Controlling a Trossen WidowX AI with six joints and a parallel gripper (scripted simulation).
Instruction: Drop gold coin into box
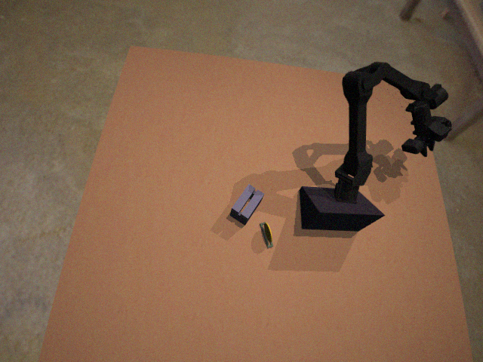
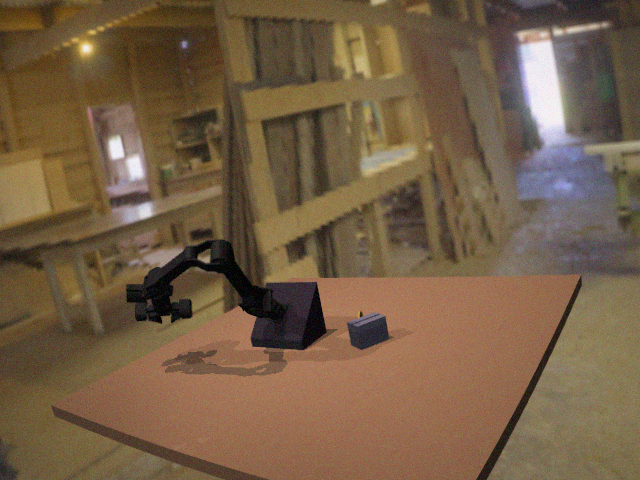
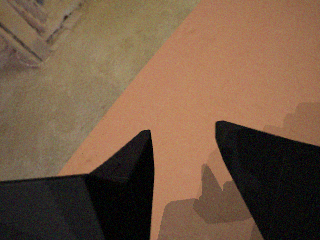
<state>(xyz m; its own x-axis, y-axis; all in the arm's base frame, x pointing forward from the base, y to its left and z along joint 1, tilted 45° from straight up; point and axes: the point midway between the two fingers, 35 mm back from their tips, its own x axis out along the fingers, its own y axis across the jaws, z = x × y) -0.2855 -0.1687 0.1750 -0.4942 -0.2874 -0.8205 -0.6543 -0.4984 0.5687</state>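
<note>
Right now the gold coin is 530 mm ahead of my gripper tip, 370 mm to the left of it and 90 mm below it.
</note>
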